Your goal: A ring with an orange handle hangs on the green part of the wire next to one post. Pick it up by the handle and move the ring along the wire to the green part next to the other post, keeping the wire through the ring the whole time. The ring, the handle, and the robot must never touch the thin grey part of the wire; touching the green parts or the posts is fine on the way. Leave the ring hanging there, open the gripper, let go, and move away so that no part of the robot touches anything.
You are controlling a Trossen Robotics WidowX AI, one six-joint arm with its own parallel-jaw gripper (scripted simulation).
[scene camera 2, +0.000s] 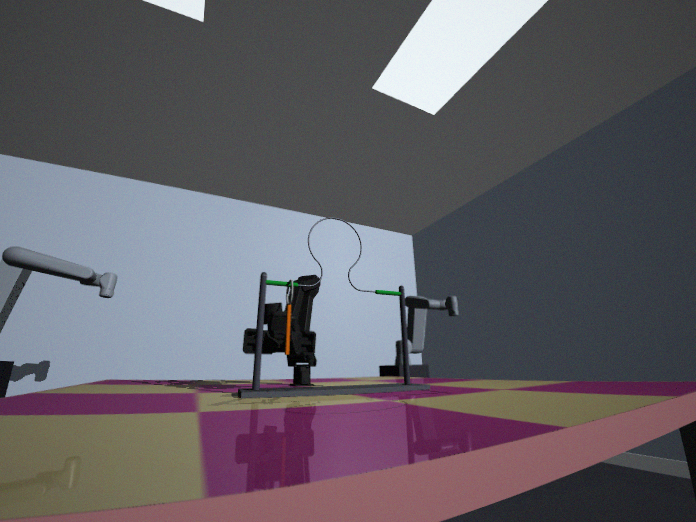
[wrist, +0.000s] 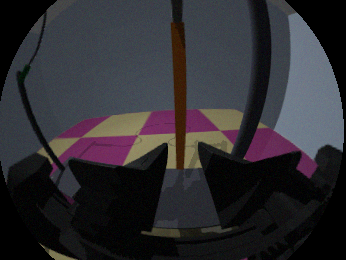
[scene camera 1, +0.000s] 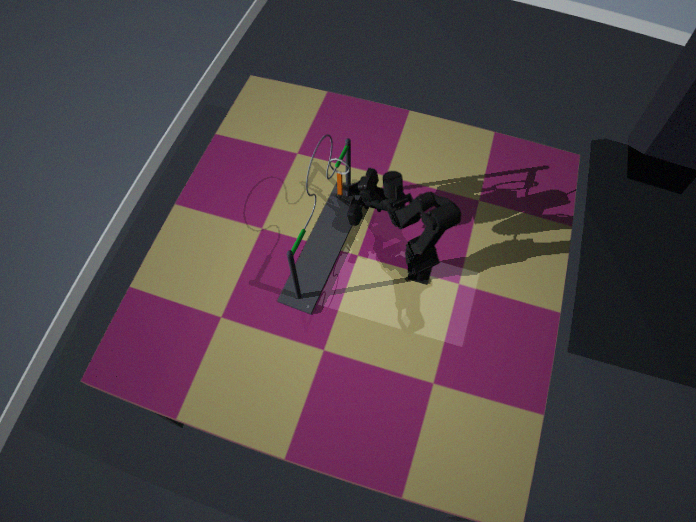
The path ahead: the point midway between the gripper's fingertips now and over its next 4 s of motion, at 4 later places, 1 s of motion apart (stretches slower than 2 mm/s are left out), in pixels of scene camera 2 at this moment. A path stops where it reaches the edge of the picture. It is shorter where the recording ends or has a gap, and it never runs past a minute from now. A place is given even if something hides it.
The gripper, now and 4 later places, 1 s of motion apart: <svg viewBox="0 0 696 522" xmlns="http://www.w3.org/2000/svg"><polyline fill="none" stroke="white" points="286,346 289,348 290,339 302,339 331,336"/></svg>
